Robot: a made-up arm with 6 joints. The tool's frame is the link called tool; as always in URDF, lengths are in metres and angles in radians. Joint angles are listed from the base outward.
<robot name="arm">
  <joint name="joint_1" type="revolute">
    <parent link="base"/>
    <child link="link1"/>
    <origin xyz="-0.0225 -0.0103 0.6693"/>
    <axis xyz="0 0 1"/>
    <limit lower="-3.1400" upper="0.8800"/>
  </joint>
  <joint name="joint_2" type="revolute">
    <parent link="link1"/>
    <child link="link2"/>
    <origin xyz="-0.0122 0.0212 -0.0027"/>
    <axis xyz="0 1 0"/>
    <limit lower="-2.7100" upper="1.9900"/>
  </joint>
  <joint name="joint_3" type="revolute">
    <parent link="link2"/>
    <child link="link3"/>
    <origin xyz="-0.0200 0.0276 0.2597"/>
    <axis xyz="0 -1 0"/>
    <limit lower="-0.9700" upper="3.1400"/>
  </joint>
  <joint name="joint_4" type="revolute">
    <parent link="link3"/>
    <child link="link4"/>
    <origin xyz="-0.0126 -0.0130 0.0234"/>
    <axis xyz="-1 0 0"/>
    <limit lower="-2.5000" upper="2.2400"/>
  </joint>
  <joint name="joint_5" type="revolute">
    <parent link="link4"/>
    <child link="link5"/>
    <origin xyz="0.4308 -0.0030 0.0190"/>
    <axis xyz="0 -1 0"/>
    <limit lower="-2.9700" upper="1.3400"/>
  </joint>
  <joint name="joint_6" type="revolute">
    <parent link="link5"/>
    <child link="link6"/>
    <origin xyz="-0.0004 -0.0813 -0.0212"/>
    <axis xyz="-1 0 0"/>
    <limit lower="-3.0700" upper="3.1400"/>
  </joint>
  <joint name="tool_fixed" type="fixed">
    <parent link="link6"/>
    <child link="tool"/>
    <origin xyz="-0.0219 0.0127 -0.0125" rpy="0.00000 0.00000 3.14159"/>
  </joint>
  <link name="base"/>
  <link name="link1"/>
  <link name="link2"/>
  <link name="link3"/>
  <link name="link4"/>
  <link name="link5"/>
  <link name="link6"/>
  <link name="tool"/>
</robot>
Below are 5 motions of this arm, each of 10 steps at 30 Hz.
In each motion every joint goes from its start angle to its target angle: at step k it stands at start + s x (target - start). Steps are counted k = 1, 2, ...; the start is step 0. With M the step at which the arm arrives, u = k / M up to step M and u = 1 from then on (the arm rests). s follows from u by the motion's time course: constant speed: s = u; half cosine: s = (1 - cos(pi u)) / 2; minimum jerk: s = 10 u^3 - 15 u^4 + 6 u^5.
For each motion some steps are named. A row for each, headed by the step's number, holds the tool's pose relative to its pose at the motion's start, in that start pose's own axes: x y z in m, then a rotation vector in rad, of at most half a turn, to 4 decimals.
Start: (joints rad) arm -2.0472 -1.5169 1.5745 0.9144 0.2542 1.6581
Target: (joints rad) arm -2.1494 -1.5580 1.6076 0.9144 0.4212 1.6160
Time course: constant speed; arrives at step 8
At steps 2, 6, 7, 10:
2: -0.0053 0.0188 0.0010 -0.0098 -0.0049 -0.0731
6: -0.0144 0.0571 0.0030 -0.0307 -0.0126 -0.2196
7: -0.0163 0.0668 0.0035 -0.0362 -0.0141 -0.2562
10: -0.0181 0.0765 0.0040 -0.0417 -0.0155 -0.2929

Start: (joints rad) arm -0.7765 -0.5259 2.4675 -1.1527 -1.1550 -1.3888
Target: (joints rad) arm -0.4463 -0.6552 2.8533 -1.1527 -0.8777 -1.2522
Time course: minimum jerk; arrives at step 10
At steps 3, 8, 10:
3: 0.0373 -0.0220 -0.0181 0.0696 -0.0034 0.1314
8: 0.2336 -0.0713 -0.1076 0.4090 0.0458 0.7547
10: 0.2484 -0.0712 -0.1146 0.4350 0.0534 0.8002

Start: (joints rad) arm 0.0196 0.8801 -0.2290 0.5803 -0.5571 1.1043
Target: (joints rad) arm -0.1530 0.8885 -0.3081 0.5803 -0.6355 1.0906
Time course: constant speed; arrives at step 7
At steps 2, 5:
2: -0.0110 -0.0099 -0.0163 -0.0436 -0.0067 0.0583
5: -0.0267 -0.0266 -0.0393 -0.1081 -0.0133 0.1463

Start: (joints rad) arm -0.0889 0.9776 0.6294 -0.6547 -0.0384 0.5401
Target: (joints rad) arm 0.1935 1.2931 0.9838 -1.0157 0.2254 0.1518
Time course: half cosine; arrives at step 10
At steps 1, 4, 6, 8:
1: -0.0022 -0.0044 -0.0015 -0.0158 0.0058 0.0035
4: -0.0274 -0.0634 -0.0235 -0.2266 0.0717 0.0505
6: -0.0442 -0.1223 -0.0475 -0.4351 0.1171 0.0963
8: -0.0521 -0.1706 -0.0691 -0.6066 0.1412 0.1313

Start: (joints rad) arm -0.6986 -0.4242 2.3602 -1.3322 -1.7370 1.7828
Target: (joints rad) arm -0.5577 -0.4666 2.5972 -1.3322 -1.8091 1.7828
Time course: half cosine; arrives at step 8
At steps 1, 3, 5, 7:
1: 0.0037 0.0010 0.0036 0.0093 -0.0007 -0.0046
3: 0.0306 0.0061 0.0291 0.0752 -0.0079 -0.0375
5: 0.0694 0.0080 0.0660 0.1669 -0.0250 -0.0841
7: 0.0968 0.0054 0.0923 0.2306 -0.0419 -0.1170

